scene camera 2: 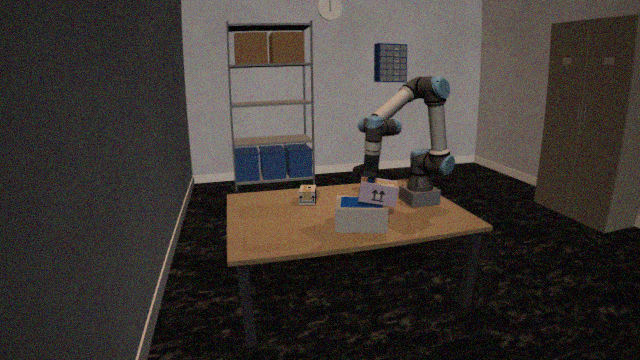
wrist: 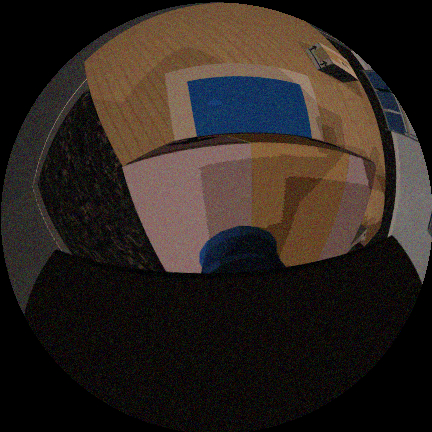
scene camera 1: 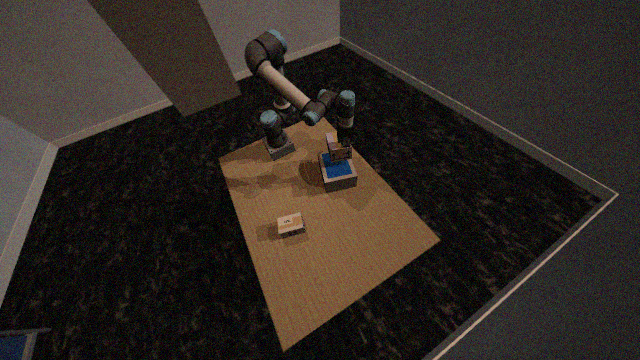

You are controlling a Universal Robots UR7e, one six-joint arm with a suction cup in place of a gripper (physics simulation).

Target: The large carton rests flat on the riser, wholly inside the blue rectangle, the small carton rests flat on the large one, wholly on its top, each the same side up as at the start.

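Observation:
The large carton [scene camera 1: 341, 152] [scene camera 2: 378, 194] [wrist: 165, 200], pinkish with a tan band, hangs from my suction cup [scene camera 1: 344, 142] [scene camera 2: 371, 179] [wrist: 239, 250]. The cup is on its top face. The carton is tilted, its right end lower in scene camera 2. It is over the robot-side part of the riser [scene camera 1: 341, 184] [scene camera 2: 361, 221] [wrist: 179, 105] and sticks out past that edge. Whether it touches the riser is unclear. The blue rectangle [scene camera 1: 339, 171] [scene camera 2: 349, 202] [wrist: 250, 105] is partly covered from view. The small carton [scene camera 1: 291, 224] [scene camera 2: 307, 194] [wrist: 332, 62] lies flat on the table, away from the riser.
The wooden table [scene camera 1: 340, 260] [scene camera 2: 270, 230] [wrist: 125, 65] bears the riser, the small carton and the robot's base [scene camera 1: 281, 149] [scene camera 2: 421, 196]. The base stands close to the large carton's lower end in scene camera 2. A shelf rack [scene camera 2: 312, 100] stands behind the table.

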